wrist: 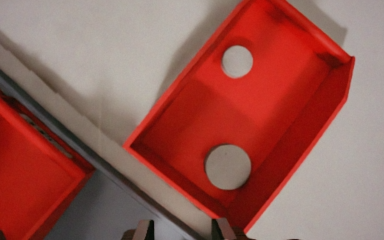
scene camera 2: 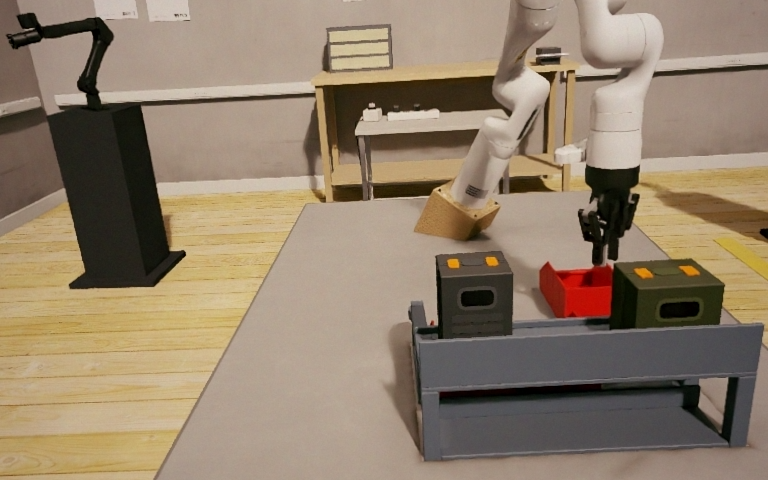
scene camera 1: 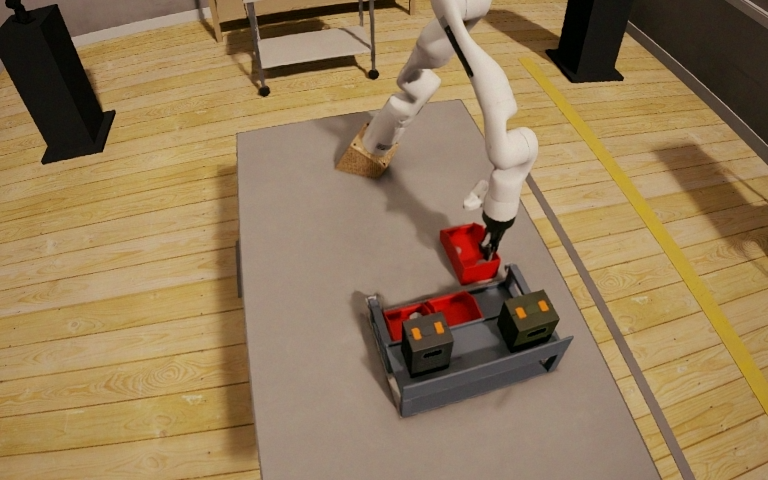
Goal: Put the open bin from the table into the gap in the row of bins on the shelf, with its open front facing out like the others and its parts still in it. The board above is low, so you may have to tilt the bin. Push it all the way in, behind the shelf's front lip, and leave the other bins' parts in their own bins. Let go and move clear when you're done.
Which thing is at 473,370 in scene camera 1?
A grey shelf.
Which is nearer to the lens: the dark grey box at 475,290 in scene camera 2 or the grey shelf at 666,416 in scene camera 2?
The dark grey box.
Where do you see a dark grey box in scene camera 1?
426,343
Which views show the dark grey box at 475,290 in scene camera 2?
Scene camera 2 and scene camera 1 only.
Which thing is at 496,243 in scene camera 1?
The gripper.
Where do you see a grey round part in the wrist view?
237,61
